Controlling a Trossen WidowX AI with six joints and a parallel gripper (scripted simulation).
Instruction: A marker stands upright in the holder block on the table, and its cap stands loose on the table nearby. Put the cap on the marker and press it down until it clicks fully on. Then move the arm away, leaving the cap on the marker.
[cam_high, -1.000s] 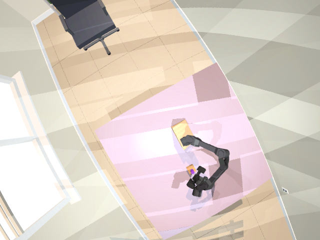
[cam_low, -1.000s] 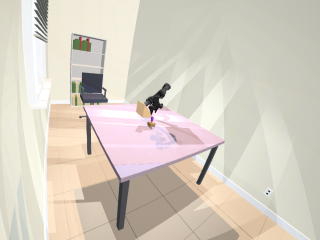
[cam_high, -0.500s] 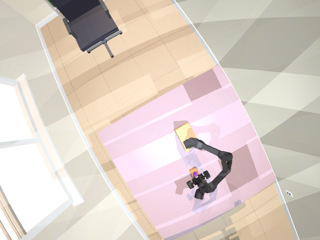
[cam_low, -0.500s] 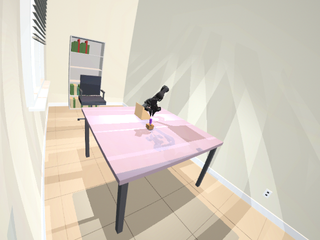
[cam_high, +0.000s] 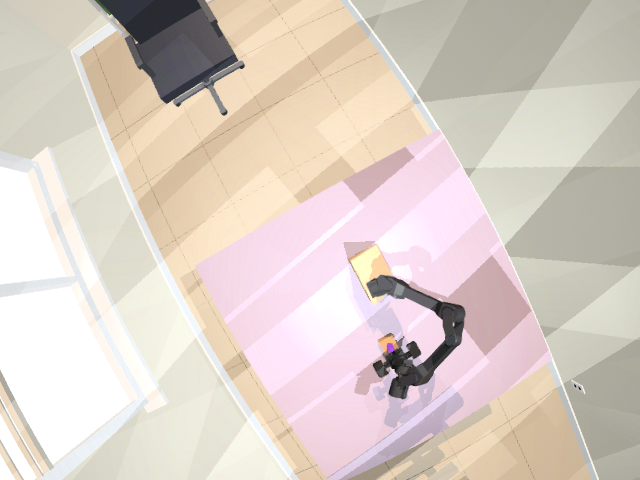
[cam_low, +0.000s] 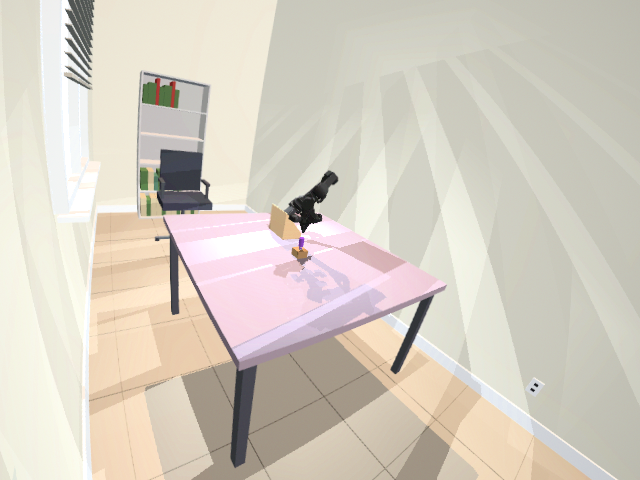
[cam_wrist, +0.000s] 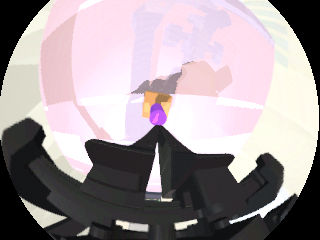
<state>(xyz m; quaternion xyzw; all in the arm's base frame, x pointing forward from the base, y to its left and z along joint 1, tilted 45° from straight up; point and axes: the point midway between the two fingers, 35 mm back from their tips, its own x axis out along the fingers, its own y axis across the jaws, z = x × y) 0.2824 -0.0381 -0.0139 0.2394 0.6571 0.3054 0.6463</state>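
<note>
The purple marker cap lies 5 cm below my gripper tip. From my gripper tip the other things lie so: holder block: 12 cm below.
</note>
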